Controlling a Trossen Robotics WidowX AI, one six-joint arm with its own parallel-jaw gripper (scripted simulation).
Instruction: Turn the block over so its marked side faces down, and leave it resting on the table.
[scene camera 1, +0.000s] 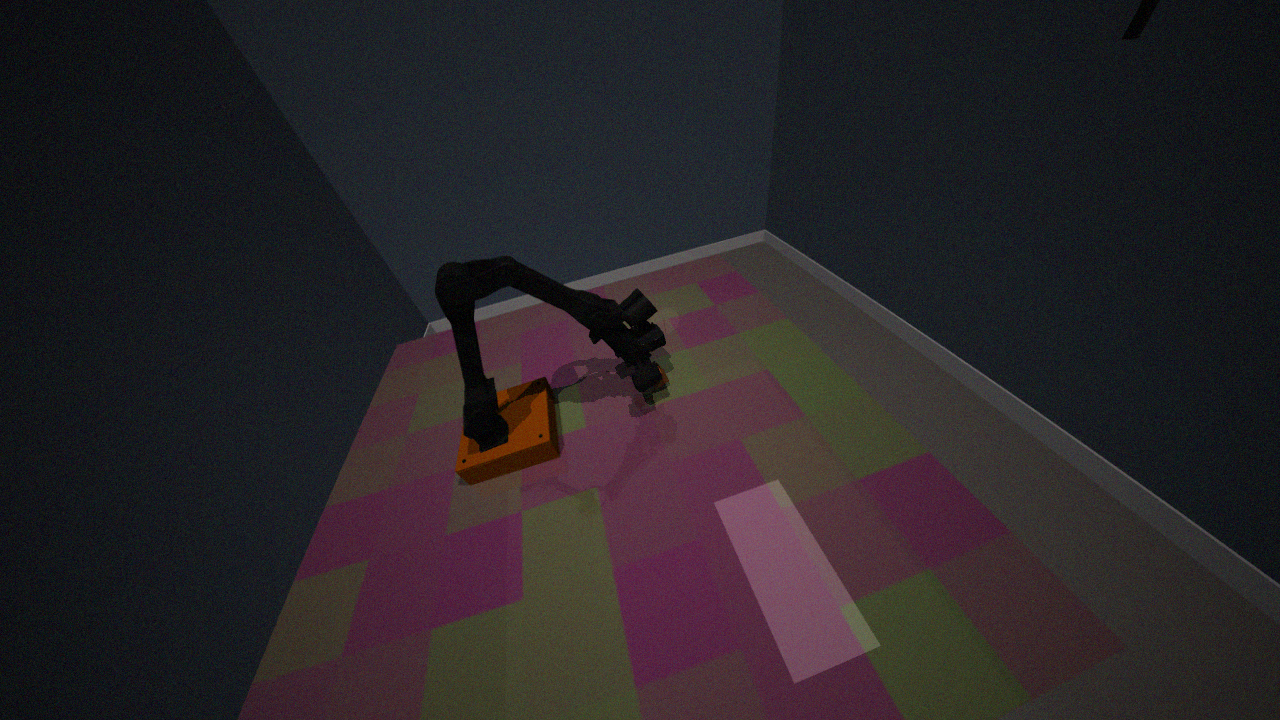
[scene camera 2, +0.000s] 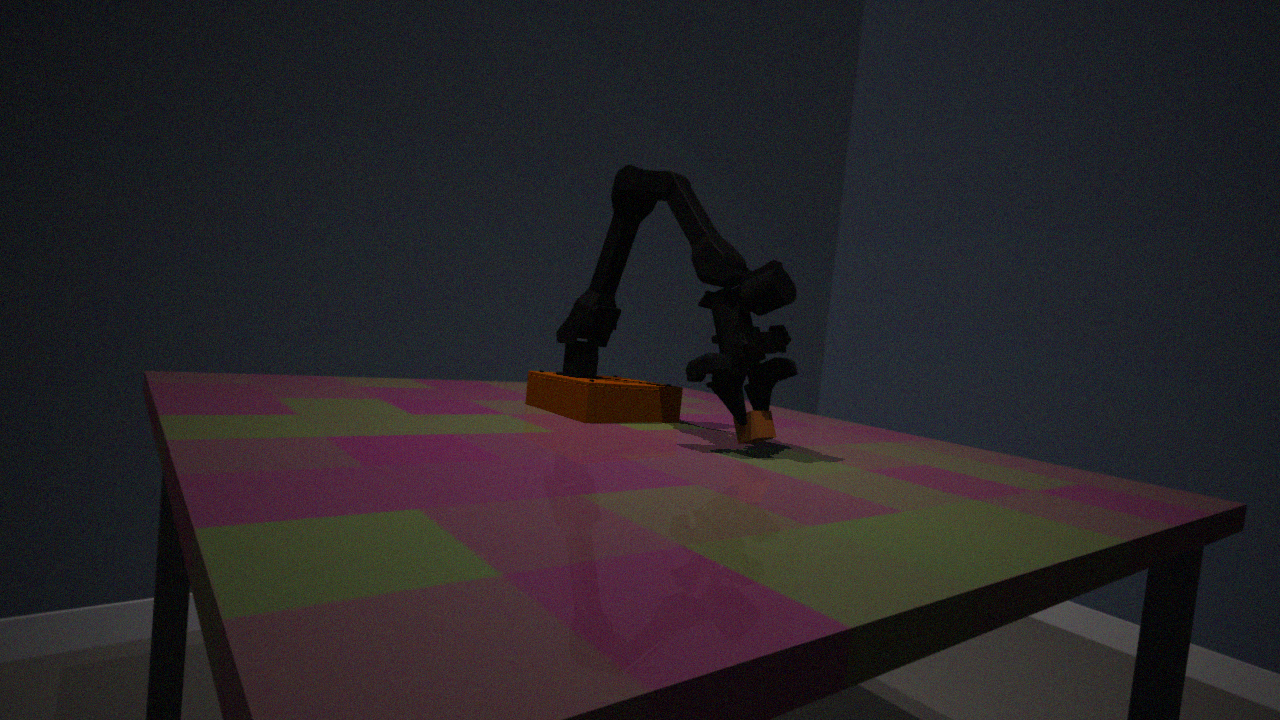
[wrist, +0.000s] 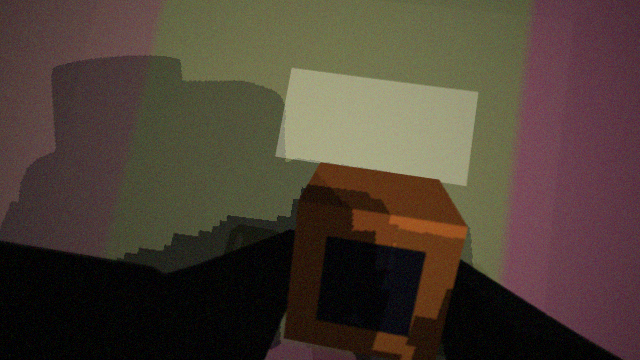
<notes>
My gripper (scene camera 2: 753, 424) holds an orange block.
My gripper shows as well in scene camera 1 (scene camera 1: 655, 375) and in the wrist view (wrist: 368, 257).
</notes>
